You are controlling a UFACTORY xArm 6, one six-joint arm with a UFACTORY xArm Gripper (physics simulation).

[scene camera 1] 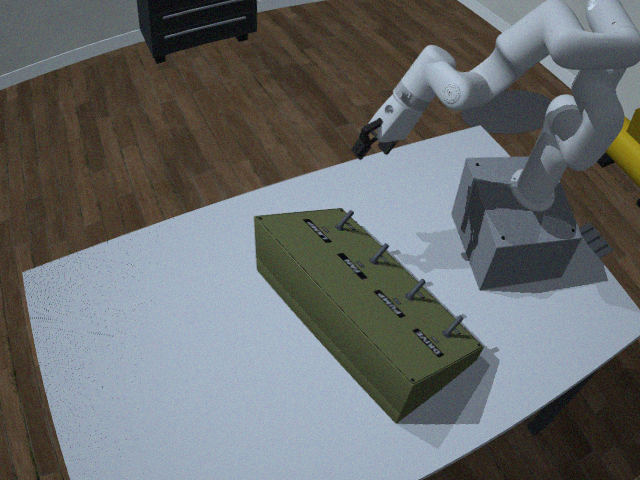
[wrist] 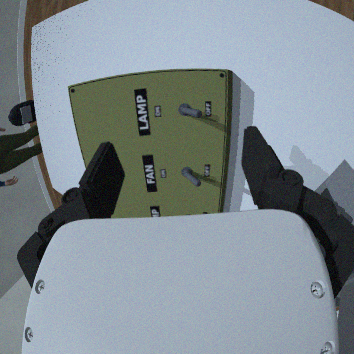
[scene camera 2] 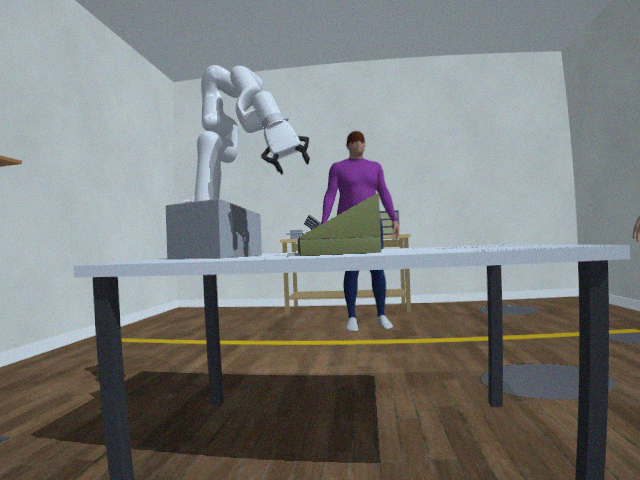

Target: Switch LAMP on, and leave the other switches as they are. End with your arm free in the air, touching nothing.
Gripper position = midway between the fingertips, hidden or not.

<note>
In view: the gripper (scene camera 1: 369,152) and an olive switch box (scene camera 1: 396,346).
The gripper is seen too in the wrist view (wrist: 178,150) and in scene camera 2 (scene camera 2: 295,167). The olive switch box shows as well in the wrist view (wrist: 140,113) and in scene camera 2 (scene camera 2: 357,230).
</note>
